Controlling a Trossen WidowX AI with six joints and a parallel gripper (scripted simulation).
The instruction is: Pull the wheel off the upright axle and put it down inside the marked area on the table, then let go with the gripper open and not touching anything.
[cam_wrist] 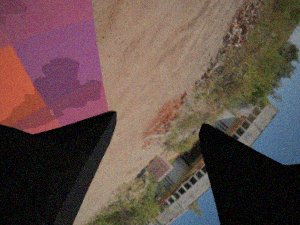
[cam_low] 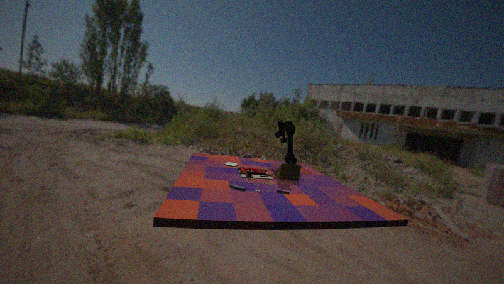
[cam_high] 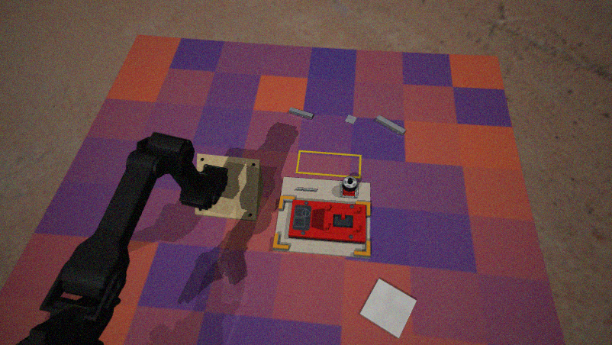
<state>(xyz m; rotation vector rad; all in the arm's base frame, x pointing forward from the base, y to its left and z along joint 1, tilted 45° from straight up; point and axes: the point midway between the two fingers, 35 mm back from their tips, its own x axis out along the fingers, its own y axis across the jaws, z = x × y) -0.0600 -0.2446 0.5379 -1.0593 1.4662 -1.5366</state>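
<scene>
My gripper tip is 420 mm short of the wheel, 650 mm to the right of it and 230 mm above it. Also, from my gripper tip: small grey bar 510 mm ahead, 920 mm to the left, 260 mm below; upright axle 420 mm ahead, 650 mm to the left, 240 mm below.
</scene>
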